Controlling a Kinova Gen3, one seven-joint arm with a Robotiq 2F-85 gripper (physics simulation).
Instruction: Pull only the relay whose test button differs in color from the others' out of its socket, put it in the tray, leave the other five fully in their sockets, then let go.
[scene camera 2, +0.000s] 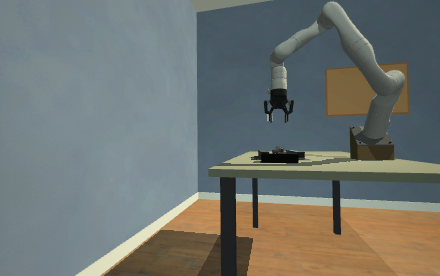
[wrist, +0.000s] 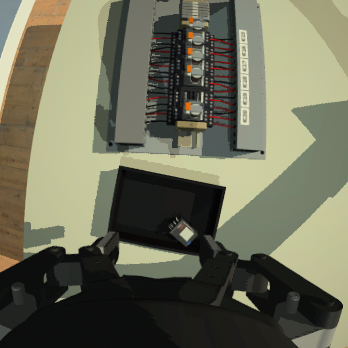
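Seen in the pictures: gripper, fingertip midpoint: (scene camera 2: 278, 122) (wrist: 159, 245); arm's base at its link origin: (scene camera 2: 372, 133).
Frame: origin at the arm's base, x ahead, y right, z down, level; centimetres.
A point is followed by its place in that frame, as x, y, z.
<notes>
A loose relay (wrist: 183, 232) {41.8, -30.9, 11.1} with a clear housing lies tipped over inside the black tray (wrist: 145, 200) {48.9, -27.9, 13.2} (scene camera 2: 280, 158) {44.5, -33.9, 11.5}, toward its front right corner. Its pins point up and left, and a small blue spot shows at its lower edge. Several relays with orange test buttons, such as the nearest one (wrist: 195, 109) {45.3, -13.4, 6.7} and another (wrist: 196, 54) {47.2, -5.3, 6.7}, stand in the socket row. An empty socket (wrist: 191, 95) {46.3, -10.2, 10.3} shows between the nearest relay and the others. My gripper (wrist: 159, 245) {45.7, -27.9, -5.2} (scene camera 2: 278, 120) {45.7, -27.9, -5.2} is open and empty, high above the tray; the relay is apart from the fingers.
Grey wire ducts (wrist: 132, 75) {55.7, -9.9, 9.2} (wrist: 248, 75) {38.6, -4.6, 9.2} flank the socket row, with red and black wires between. A label strip (wrist: 244, 75) {39.3, -4.8, 9.2} runs along the right duct. A tan end stop (wrist: 191, 124) {45.2, -14.8, 9.4} closes the row's near end. The table (scene camera 2: 320, 172) {30.6, -58.2, 13.9} carries the arm's base (scene camera 2: 372, 151) {2.3, -6.7, 9.2} at the right.
</notes>
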